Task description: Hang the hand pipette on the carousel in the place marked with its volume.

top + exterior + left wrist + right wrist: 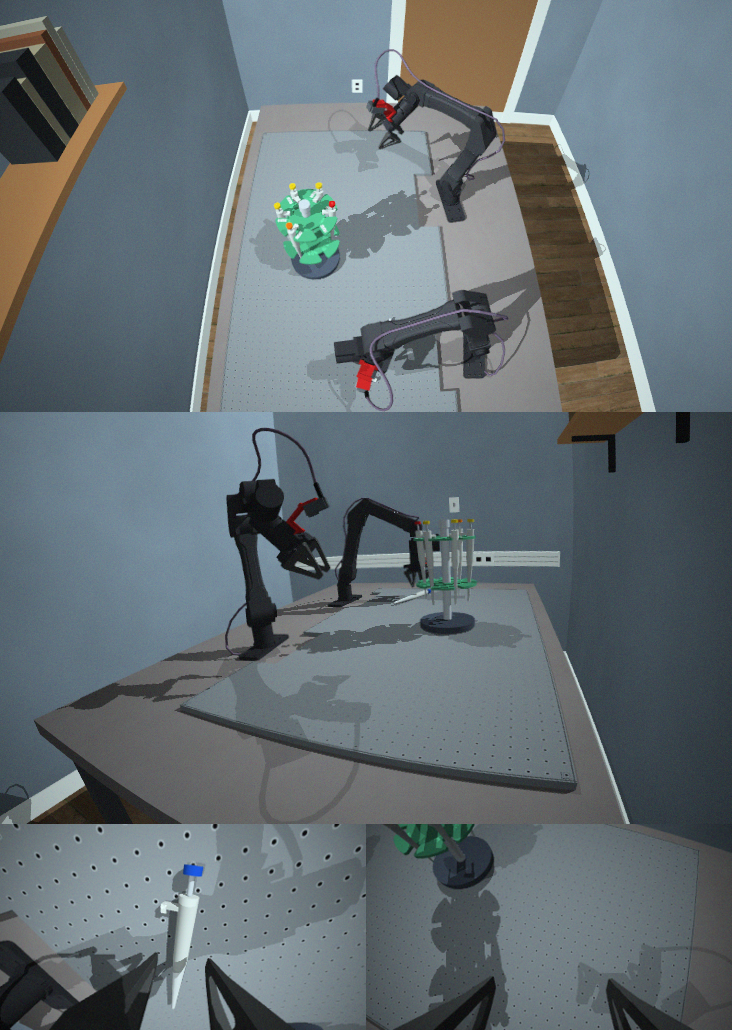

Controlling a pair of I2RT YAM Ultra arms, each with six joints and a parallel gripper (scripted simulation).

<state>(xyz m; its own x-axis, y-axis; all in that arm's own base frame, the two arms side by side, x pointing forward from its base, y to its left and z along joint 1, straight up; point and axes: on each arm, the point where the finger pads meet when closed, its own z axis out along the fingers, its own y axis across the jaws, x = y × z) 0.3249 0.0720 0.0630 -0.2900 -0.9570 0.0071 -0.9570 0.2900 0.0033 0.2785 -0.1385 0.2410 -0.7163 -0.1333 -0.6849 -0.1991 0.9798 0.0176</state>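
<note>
My left hand is 4 cm above the white hand pipette, 2 cm to the left of it and 2 cm past it.
</note>
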